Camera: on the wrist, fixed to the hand. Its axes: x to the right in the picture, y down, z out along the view.
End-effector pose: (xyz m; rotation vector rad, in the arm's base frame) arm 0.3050 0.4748 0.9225 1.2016 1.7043 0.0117
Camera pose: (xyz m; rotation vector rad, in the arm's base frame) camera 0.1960 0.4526 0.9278 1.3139 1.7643 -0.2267
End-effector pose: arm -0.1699 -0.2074 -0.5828 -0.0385 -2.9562 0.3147
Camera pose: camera -0.1392 -0.2765 -0.5010 0.0757 -2.9058 0.6388
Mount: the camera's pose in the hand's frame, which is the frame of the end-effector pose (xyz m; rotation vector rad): -0.0198 -0.0846 -0.0697 0.2255 -0.0109 -0.0569
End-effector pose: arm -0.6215 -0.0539 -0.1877 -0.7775 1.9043 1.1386
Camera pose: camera -0.5646 -0.1497 -0.1864 -0.6940 1.9480 0.8733
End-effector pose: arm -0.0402 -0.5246 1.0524 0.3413 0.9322 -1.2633
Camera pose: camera -0.1460 -0.4903 1.0472 0.4868 0.7961 -1.4253
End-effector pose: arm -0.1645 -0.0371 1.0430 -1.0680 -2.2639 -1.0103
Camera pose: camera -0.2141 -0.1367 1.0385 -0.9206 -2.3621 -0.7495
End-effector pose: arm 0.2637 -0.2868 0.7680 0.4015 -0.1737 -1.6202
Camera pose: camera 0.2107 -0.2503 0.6771 0.5748 -0.3580 -1.6646
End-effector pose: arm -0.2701 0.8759 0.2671 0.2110 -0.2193 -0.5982
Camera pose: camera -0.3126 0.8283 0.1758 0.4330 -0.2923 -0.6311
